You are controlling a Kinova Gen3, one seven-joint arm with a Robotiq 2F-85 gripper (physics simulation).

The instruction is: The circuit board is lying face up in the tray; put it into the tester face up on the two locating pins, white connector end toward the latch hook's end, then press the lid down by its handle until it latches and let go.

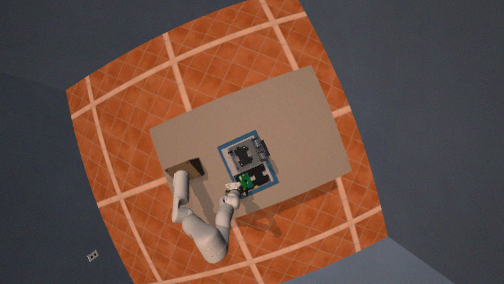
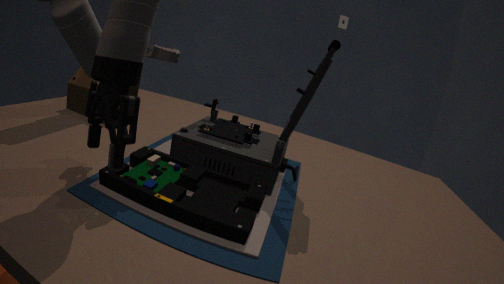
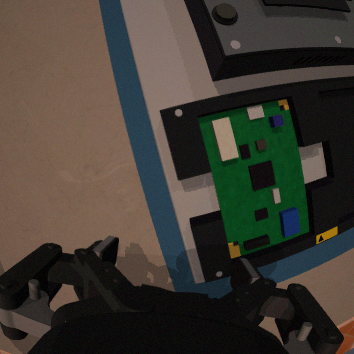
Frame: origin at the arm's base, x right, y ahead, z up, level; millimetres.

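Seen in the pictures: gripper, fingertip midpoint: (image 2: pixel 102 157) (image 3: pixel 175 261); arm's base, origin of the base link: (image 1: pixel 182 174).
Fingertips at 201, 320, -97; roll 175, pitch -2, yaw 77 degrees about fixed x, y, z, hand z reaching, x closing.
Pixels of each thing's middle, then the offset from my fingertips to it, as dx, dy, dz. "spot": a spot on its surface instead. Level surfaces: height alone.
- green circuit board, body centre: (image 3: pixel 263 180) (image 2: pixel 154 172) (image 1: pixel 245 181) -52, +68, -10
- grey tester, surface spot: (image 3: pixel 280 40) (image 2: pixel 193 138) spot: -143, +74, +27
- handle, body centre: (image 2: pixel 336 44) -215, +247, +235
- latch hook, body centre: (image 2: pixel 211 105) -275, +19, +59
- blue-bordered mat, its level: dz -31
The green circuit board (image 1: pixel 245 181) (image 2: pixel 155 172) (image 3: pixel 240 185) lies face up in one end of the black tray (image 2: pixel 200 220) (image 3: pixel 190 142). Its long white connector (image 3: pixel 225 139) is near the tray's outer end. The gripper (image 2: pixel 106 145) (image 3: pixel 177 260) is open and empty, low at that end: one finger is by the tray's corner near the board's gold corner, the other outside the tray. Contact cannot be told. The grey tester (image 2: pixel 190 150) (image 3: pixel 280 40) stands beside the tray, its lid (image 2: pixel 307 97) raised, with the handle (image 2: pixel 334 45) on top. The latch hook (image 2: pixel 214 107) stands opposite the lid. The locating pins are unclear.
Tester and tray stand on a blue-bordered mat (image 2: pixel 270 262) (image 3: pixel 132 127). A brown wedge-shaped block (image 1: pixel 175 170) (image 2: pixel 80 95) stands on the table to the left, beside the arm. The raised lid leans outward at the tester's far right side. The table edge is near the tray.
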